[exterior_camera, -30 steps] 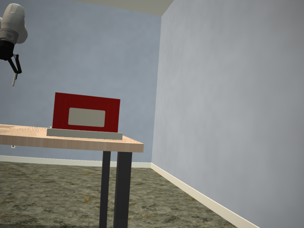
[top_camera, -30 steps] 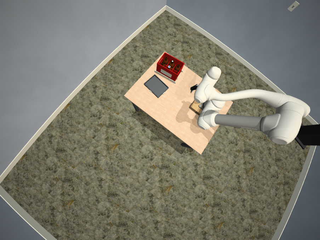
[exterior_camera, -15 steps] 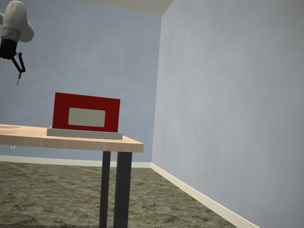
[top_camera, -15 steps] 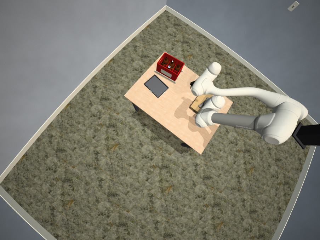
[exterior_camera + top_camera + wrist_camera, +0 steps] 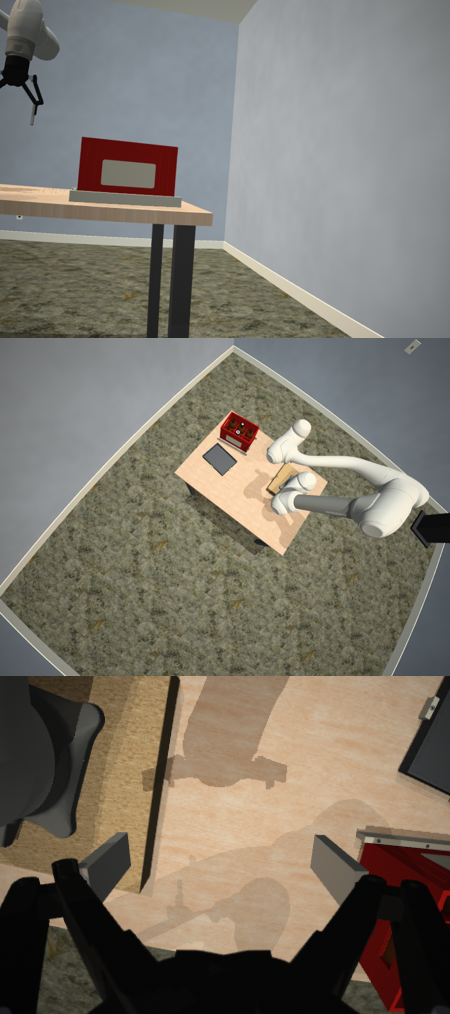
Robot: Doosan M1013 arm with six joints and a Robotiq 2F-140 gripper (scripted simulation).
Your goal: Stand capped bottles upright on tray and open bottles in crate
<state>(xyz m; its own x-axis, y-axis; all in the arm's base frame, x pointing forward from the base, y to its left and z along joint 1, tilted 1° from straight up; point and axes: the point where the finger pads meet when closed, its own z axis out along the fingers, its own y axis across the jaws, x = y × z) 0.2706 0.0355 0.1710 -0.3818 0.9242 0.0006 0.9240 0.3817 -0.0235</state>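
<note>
The red crate is 40 cm ahead of my hand, 1 cm to the right of it and 15 cm below it. From my hand the other things lie so: dark grey tray (35 cm ahead, 25 cm to the left, 22 cm below).
</note>
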